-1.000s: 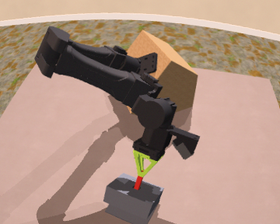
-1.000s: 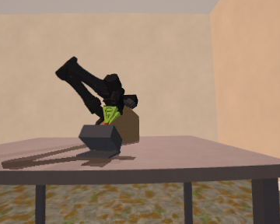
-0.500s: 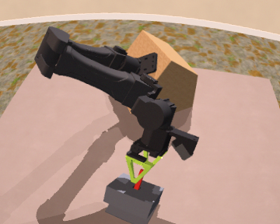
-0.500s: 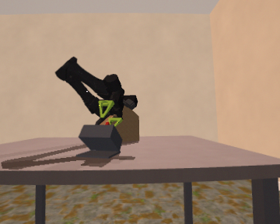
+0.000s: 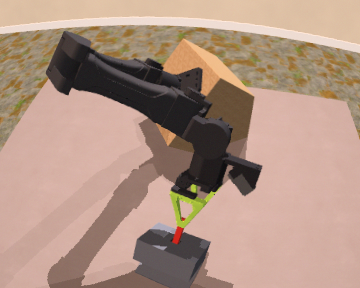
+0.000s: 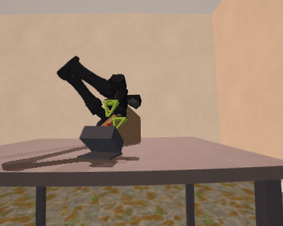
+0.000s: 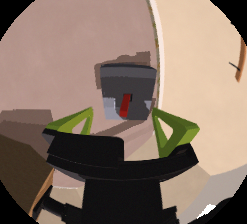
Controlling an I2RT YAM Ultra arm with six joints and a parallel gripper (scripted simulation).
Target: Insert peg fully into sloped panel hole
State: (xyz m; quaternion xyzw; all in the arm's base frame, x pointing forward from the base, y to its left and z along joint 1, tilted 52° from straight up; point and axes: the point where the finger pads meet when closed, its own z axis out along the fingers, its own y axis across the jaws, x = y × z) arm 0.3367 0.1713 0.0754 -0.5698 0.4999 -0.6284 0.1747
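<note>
Right now the red peg is 4 cm below my hand, 3 cm ahead of it and 2 cm to the right of it.
</note>
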